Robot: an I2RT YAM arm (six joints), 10 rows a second.
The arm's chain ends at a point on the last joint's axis. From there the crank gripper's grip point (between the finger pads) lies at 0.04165 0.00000 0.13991 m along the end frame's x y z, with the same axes.
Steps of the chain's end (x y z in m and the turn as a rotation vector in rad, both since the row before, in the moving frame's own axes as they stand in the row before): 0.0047 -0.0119 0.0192 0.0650 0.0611 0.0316; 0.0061 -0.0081 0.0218 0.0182 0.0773 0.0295; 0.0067 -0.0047 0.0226 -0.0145 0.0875 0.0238; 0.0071 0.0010 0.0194 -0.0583 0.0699 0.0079; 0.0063 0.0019 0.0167 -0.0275 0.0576 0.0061; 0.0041 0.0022 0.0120 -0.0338 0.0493 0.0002
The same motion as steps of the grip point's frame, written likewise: 0.0133 -0.0194 0.0161 0.0650 0.0611 0.0316; 0.0168 -0.0092 0.0182 0.0182 0.0773 0.0295; 0.0187 -0.0016 0.0184 -0.0145 0.0875 0.0238; 0.0167 0.0094 0.0159 -0.0583 0.0699 0.0079; 0.0143 0.0060 0.0140 -0.0275 0.0576 0.0061; 0.0109 0.0069 0.0097 -0.0338 0.0493 0.0002
